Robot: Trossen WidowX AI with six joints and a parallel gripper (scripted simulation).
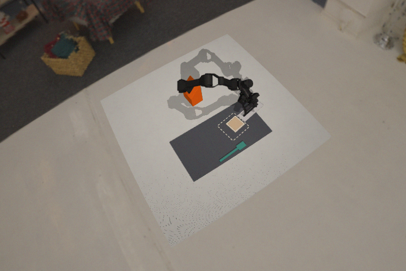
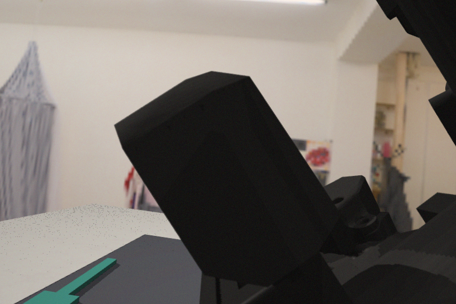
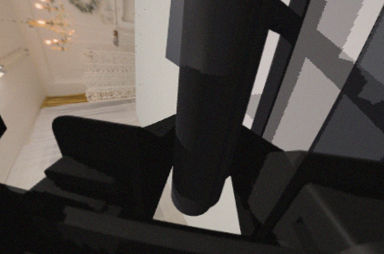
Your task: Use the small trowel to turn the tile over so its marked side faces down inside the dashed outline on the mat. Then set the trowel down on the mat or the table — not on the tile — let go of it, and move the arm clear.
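Right now my gripper tip is 180 mm to the left of the tan square tile and 50 mm above it. From my gripper tip the other things lie so: teal trowel 310 mm to the right, 150 mm ahead, 50 mm below; dark mat 320 mm to the right, 70 mm below, 10 mm ahead.
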